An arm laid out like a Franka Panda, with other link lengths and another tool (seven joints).
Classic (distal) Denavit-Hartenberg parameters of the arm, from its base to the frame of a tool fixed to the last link. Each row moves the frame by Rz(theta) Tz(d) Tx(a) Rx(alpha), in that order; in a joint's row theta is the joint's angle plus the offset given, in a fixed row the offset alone. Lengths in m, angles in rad.
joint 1: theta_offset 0, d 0.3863, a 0, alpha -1.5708
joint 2: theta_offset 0, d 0, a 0, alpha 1.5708
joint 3: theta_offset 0, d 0.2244, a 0.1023, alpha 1.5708
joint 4: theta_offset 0, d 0, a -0.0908, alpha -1.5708
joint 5: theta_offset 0, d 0.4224, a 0, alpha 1.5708
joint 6: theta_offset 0, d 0, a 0.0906, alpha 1.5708
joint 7: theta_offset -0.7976, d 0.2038, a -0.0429, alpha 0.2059
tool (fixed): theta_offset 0, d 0.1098, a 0, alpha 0
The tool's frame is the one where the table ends.
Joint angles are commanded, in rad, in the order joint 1, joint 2, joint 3, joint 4, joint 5, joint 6, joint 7. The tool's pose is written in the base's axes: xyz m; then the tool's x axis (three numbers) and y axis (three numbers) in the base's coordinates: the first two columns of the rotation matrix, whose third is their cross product. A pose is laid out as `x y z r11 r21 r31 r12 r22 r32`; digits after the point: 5 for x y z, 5 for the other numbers.
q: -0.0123 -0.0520 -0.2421 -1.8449 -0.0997 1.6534 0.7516
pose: 0.50612 -0.14074 0.29507 0.97022 -0.19435 -0.14458 -0.21278 -0.96904 -0.12524
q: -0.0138 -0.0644 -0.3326 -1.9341 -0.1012 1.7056 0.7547
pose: 0.47990 -0.18077 0.26197 0.94565 -0.27706 -0.17025 -0.30079 -0.94421 -0.13415
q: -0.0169 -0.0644 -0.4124 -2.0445 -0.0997 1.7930 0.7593
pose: 0.45154 -0.21075 0.21404 0.91735 -0.34758 -0.19403 -0.37704 -0.91503 -0.14343
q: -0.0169 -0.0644 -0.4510 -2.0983 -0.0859 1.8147 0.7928
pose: 0.43272 -0.21519 0.19132 0.88404 -0.41021 -0.22407 -0.44754 -0.88115 -0.15257
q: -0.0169 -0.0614 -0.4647 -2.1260 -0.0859 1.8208 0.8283
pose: 0.42177 -0.21492 0.17865 0.85810 -0.45059 -0.24623 -0.49206 -0.85864 -0.14357
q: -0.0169 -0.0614 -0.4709 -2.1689 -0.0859 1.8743 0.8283
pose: 0.41885 -0.21535 0.16064 0.85948 -0.45333 -0.23620 -0.49270 -0.85777 -0.14655
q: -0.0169 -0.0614 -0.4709 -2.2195 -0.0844 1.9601 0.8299
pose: 0.42286 -0.21502 0.13943 0.86804 -0.45357 -0.20193 -0.48531 -0.86096 -0.15238
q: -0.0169 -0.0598 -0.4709 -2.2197 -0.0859 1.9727 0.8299
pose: 0.42578 -0.21701 0.13848 0.87045 -0.45361 -0.19118 -0.48274 -0.86259 -0.15130
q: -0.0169 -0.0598 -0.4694 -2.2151 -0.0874 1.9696 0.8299
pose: 0.42695 -0.21741 0.14031 0.87153 -0.45219 -0.18965 -0.48085 -0.86390 -0.14988
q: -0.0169 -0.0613 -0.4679 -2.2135 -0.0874 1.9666 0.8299
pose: 0.42745 -0.21676 0.14163 0.87216 -0.45097 -0.18966 -0.47968 -0.86447 -0.15032
